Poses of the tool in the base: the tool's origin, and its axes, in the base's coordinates. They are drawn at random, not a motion.
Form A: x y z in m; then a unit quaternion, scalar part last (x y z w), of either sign.
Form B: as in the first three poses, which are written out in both.
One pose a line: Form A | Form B
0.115 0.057 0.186 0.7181 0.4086 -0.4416 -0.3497 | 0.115 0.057 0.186; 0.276 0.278 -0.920; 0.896 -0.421 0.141; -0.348 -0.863 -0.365
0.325 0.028 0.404 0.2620 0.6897 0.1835 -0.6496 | 0.325 0.028 0.404; -0.019 0.600 -0.800; 0.123 0.795 0.594; 0.992 -0.087 -0.089
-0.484 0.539 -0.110 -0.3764 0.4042 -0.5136 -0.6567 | -0.484 0.539 -0.110; 0.146 -0.979 -0.144; 0.370 0.189 -0.909; 0.917 0.079 0.390
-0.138 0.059 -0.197 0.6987 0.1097 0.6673 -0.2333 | -0.138 0.059 -0.197; 0.085 0.465 0.881; -0.158 -0.867 0.472; 0.984 -0.180 0.000
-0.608 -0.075 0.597 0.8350 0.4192 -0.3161 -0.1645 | -0.608 -0.075 0.597; 0.449 0.596 -0.666; 0.804 -0.594 0.010; -0.390 -0.540 -0.746
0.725 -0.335 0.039 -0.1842 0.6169 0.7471 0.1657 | 0.725 -0.335 0.039; -0.877 -0.475 -0.071; 0.020 -0.184 0.983; -0.480 0.861 0.171
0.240 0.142 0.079 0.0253 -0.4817 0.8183 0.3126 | 0.240 0.142 0.079; -0.803 -0.536 -0.260; 0.487 -0.340 -0.804; 0.343 -0.773 0.535
